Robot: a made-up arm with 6 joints. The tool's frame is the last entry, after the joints. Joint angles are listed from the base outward. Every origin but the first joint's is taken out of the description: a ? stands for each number. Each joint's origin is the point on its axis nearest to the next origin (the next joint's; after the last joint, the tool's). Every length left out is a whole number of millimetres.
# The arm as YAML. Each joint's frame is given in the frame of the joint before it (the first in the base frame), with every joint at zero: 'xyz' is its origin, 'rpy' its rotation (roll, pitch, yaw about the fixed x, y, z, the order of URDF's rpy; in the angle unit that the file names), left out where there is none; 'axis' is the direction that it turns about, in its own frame. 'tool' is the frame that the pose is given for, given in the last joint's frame.
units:
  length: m
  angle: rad
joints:
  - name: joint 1
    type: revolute
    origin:
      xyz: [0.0, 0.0, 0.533]
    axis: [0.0, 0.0, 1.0]
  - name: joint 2
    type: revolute
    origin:
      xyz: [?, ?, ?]
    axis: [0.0, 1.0, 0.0]
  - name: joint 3
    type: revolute
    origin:
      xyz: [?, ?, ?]
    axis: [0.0, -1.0, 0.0]
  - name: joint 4
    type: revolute
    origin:
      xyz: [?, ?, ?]
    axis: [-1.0, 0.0, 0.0]
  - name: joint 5
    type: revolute
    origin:
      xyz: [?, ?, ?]
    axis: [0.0, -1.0, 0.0]
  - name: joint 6
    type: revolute
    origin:
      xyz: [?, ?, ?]
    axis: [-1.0, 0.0, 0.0]
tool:
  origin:
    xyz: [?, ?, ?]
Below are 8 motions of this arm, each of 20 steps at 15 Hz.
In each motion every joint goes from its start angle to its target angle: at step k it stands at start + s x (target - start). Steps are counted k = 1, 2, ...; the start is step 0. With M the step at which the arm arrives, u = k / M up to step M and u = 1 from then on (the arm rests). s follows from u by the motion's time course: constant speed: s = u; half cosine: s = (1 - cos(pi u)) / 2; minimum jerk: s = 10 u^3 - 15 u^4 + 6 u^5.
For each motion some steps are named. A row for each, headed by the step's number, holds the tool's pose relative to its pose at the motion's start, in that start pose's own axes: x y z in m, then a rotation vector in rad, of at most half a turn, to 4 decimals.
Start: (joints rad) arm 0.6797 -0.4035 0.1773 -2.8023 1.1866 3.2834
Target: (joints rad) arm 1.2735 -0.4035 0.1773 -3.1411 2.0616 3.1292
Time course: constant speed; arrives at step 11
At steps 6, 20:
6: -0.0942 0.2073 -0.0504 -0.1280 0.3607 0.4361
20: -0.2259 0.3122 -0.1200 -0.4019 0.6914 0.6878

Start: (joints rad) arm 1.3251 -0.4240 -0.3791 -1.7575 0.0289 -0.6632
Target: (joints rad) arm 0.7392 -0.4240 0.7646 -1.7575 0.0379 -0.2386
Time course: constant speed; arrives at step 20
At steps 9, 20:
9: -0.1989 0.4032 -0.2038 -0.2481 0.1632 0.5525
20: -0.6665 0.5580 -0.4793 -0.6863 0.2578 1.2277

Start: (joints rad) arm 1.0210 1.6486 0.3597 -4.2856 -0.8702 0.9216
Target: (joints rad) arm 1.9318 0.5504 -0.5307 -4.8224 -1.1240 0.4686
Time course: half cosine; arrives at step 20
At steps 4, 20:
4: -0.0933 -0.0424 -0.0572 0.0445 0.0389 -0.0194
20: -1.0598 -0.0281 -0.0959 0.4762 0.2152 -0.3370

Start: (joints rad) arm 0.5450 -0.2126 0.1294 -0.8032 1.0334 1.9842
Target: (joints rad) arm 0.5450 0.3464 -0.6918 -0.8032 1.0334 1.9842
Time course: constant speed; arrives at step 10
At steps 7, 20:
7: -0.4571 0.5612 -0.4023 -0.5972 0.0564 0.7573
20: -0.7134 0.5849 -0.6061 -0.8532 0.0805 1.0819

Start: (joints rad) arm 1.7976 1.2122 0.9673 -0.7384 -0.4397 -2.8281
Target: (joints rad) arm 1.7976 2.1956 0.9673 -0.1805 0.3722 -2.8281
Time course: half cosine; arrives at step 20
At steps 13, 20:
13: 0.2642 0.4516 0.7402 -0.3257 -0.1676 0.3793
20: 0.2159 0.5636 1.0546 -0.4798 -0.2415 0.3873

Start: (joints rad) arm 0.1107 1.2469 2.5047 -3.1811 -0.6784 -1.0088
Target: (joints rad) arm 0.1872 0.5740 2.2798 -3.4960 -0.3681 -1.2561
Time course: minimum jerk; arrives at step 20
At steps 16, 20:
16: 0.4107 -0.3439 -0.1970 0.5880 0.1549 -0.0674
20: 0.4292 -0.3704 -0.2144 0.6260 0.1583 -0.0756

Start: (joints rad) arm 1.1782 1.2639 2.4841 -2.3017 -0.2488 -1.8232
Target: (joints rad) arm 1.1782 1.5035 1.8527 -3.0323 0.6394 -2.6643
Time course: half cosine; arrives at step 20
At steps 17, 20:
17: -0.5286 0.6161 0.4497 1.2190 0.5261 1.6562
20: -0.5780 0.6289 0.4732 1.2495 0.5994 1.7577

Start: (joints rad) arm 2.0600 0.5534 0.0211 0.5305 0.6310 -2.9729
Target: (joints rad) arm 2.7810 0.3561 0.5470 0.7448 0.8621 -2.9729
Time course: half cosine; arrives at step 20
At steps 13, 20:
13: -0.0839 -0.2667 -0.8113 -0.1378 0.9180 -0.1364
20: -0.2664 -0.3225 -1.0639 -0.1212 1.2615 -0.1424

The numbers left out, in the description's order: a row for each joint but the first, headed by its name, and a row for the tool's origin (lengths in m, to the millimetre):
joint 2: 0.168 0.0 0.0
joint 3: 0.0 0.0 0.555
joint 4: 0.687 0.0 0.13
joint 5: 0.0 0.0 0.0
joint 6: 0.199 0.0 0.0
tool: 0.0 0.0 0.0

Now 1 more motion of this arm.
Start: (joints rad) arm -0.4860 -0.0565 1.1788 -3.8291 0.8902 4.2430
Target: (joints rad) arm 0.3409 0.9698 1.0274 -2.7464 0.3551 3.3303
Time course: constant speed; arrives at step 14
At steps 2, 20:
2: 0.1619 0.0483 -0.1320 0.1425 0.1074 0.0397
20: 0.6238 1.2652 -0.4273 0.2705 0.4208 0.5463

